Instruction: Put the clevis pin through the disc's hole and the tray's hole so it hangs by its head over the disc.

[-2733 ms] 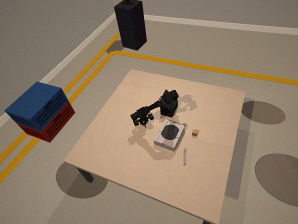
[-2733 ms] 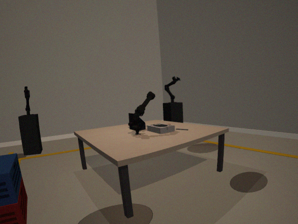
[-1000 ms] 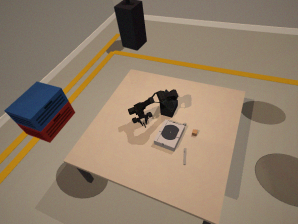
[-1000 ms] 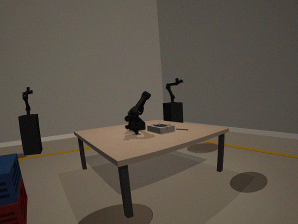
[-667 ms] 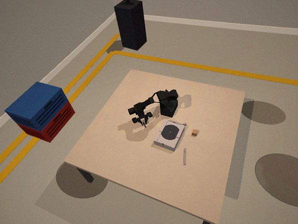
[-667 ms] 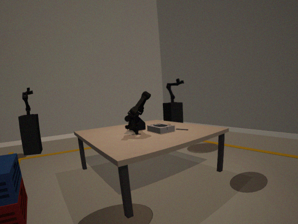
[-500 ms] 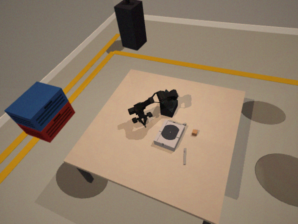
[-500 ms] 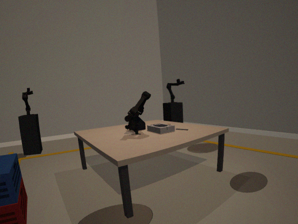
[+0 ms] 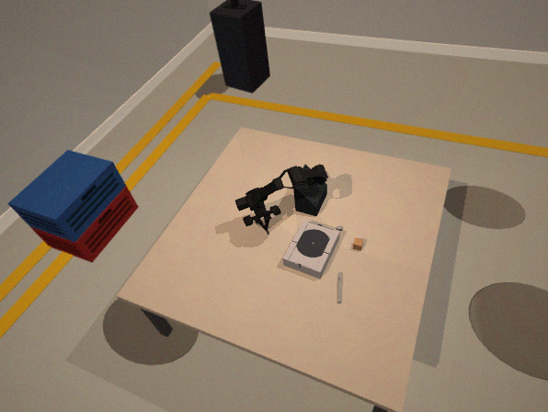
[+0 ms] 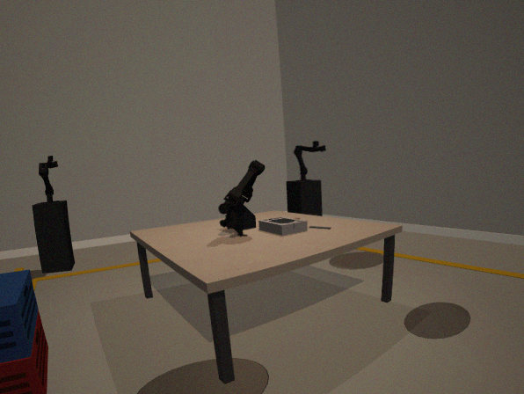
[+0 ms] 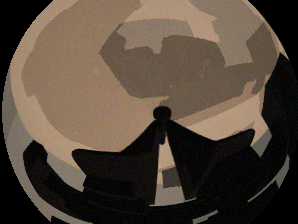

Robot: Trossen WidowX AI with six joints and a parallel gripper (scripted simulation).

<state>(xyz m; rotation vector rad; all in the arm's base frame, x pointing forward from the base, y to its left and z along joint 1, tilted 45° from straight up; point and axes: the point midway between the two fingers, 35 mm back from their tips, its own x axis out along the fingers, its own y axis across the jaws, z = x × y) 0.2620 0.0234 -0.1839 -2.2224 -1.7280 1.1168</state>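
The wide flat disc lies 27 cm to the left of my gripper tip, 5 cm above it and 1 cm behind it. Round my gripper tip: tiny grey piece 33 cm to the left, 17 cm behind; clevis pin 1 cm to the left; steel tray 27 cm to the left, 4 cm above, 1 cm ahead.
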